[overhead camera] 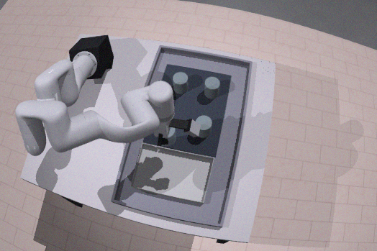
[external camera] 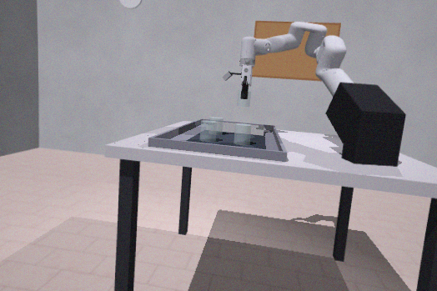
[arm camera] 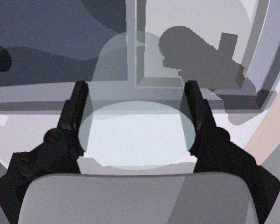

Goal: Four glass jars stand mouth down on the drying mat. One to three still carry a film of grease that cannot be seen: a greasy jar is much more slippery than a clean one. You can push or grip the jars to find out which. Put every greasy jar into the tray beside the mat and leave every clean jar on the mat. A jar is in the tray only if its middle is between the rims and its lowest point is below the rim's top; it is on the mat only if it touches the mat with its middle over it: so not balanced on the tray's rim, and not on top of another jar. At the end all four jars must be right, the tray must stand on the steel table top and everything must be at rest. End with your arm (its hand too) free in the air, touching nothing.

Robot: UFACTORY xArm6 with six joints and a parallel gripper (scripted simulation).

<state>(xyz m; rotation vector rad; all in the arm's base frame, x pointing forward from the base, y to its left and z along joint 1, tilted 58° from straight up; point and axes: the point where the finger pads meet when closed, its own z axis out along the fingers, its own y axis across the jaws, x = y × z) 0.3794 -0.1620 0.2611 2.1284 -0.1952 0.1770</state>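
My hand is 190 mm above the pale tray, 100 mm to the left of it and 10 mm short of it. Also, from my hand: dark drying mat (210 mm to the left, 190 mm below, 80 mm ahead).
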